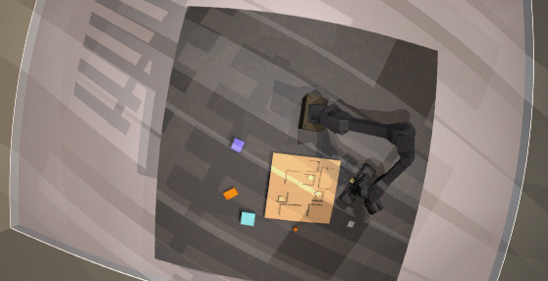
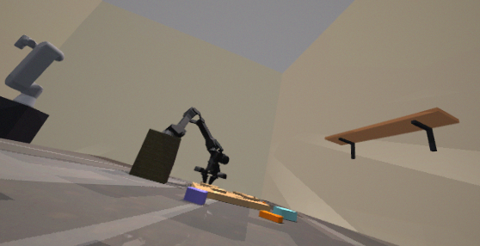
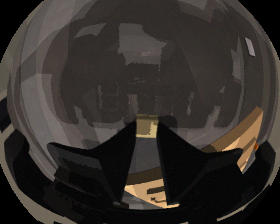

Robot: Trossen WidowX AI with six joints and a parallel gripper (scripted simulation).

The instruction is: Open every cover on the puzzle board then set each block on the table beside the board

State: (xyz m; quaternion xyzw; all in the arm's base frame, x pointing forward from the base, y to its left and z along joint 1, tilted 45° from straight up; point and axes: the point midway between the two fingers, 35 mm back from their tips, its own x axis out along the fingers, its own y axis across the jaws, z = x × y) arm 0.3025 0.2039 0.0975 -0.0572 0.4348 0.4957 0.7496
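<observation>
Right now my gripper tip is 210 mm to the left of the puzzle board, 40 mm short of it and 10 mm below it. Also, from my gripper tip: cyan block 470 mm to the right, 180 mm ahead, 10 mm above; then small grey piece 210 mm ahead, 10 mm to the left; then tiny orange piece 250 mm to the right, 220 mm ahead, 10 mm above.
</observation>
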